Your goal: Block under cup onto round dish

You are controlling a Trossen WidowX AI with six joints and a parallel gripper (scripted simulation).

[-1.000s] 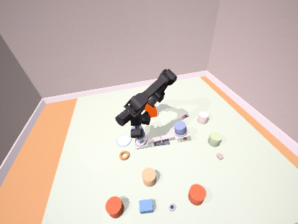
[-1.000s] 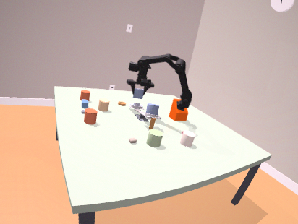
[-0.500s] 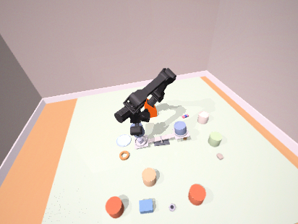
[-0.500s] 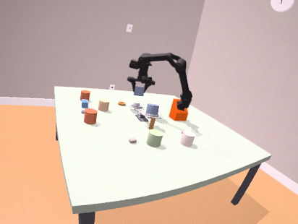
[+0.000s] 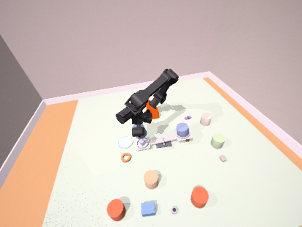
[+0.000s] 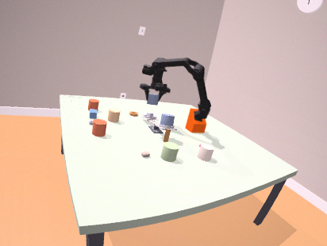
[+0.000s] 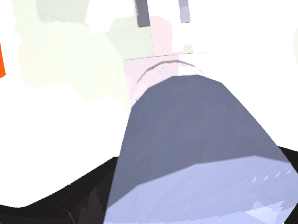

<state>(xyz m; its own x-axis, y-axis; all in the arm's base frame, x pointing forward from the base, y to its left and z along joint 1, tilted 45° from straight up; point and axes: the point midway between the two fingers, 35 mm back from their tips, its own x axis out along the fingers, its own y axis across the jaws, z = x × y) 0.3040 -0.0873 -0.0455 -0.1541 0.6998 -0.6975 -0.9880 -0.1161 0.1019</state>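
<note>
The lavender block is 10 cm below my gripper tip. The rest, counted from my gripper tip: balance (14 cm to the left, 10 cm below); round dish (4 cm behind, 11 cm to the right, 13 cm below); tan cylinder (24 cm ahead, 6 cm to the left, 10 cm below).
</note>
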